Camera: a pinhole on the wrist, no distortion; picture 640 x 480 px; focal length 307.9 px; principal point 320.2 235.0 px. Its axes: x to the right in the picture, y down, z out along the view. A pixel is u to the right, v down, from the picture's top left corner.
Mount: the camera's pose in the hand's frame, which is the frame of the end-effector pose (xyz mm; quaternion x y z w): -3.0 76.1 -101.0 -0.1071 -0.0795 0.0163 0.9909
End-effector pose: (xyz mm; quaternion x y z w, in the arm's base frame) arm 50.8 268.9 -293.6 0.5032 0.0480 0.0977 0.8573
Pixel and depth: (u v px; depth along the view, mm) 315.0 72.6 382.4
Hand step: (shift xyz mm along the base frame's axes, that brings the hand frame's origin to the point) -5.4 -298.8 114.8
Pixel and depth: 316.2 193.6 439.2
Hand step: -29.3 -250.0 258.4
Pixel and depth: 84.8 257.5 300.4
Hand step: -262.7 -116.1 198.3
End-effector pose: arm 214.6 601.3 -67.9 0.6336 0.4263 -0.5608 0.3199
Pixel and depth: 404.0 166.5 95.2
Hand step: 69.3 -31.2 -12.9
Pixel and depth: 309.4 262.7 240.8
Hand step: 77.2 -183.5 18.1
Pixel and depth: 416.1 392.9 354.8
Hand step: 204.3 -329.3 -106.1
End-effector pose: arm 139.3 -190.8 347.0 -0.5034 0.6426 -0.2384 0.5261
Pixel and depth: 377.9 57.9 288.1
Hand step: 211.6 34.9 -57.3
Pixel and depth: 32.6 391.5 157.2
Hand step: -71.9 227.3 -77.9
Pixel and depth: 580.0 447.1 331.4
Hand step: 56.4 -1.4 -484.6
